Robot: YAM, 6 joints.
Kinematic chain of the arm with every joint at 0, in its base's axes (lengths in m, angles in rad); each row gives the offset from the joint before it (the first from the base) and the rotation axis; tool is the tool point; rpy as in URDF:
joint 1: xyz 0 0 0.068 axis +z
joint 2: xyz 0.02 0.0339 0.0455 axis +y
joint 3: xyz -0.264 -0.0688 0 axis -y
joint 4: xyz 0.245 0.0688 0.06 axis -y
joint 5: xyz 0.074 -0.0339 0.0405 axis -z
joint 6: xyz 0.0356 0 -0.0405 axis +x
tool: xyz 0 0 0 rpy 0 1.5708 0
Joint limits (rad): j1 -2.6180..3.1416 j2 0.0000..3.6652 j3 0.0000..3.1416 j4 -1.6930..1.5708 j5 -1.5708..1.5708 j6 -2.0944..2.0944
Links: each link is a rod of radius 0.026 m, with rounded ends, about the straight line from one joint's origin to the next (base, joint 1, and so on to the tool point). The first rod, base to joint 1, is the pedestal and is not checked.
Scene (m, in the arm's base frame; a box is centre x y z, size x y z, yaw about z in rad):
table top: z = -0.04
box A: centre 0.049 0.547 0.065 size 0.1 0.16 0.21 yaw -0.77
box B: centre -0.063 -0.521 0 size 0.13 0.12 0.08 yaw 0.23
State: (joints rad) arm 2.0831 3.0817 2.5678 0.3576 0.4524 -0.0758
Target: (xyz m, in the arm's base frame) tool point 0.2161 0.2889 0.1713
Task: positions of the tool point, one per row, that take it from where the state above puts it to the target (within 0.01 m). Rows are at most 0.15 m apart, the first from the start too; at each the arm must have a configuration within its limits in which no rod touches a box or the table.
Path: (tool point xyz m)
1: -0.2278 0.5812 0.1128
2: -0.1545 0.5832 0.1774
3: -0.0817 0.5637 0.2356
4: -0.0153 0.5595 0.2424
5: 0.0490 0.5470 0.2489
6: 0.1330 0.4799 0.2235
7: 0.1905 0.3904 0.1973
8: 0.2161 0.2889 0.1713

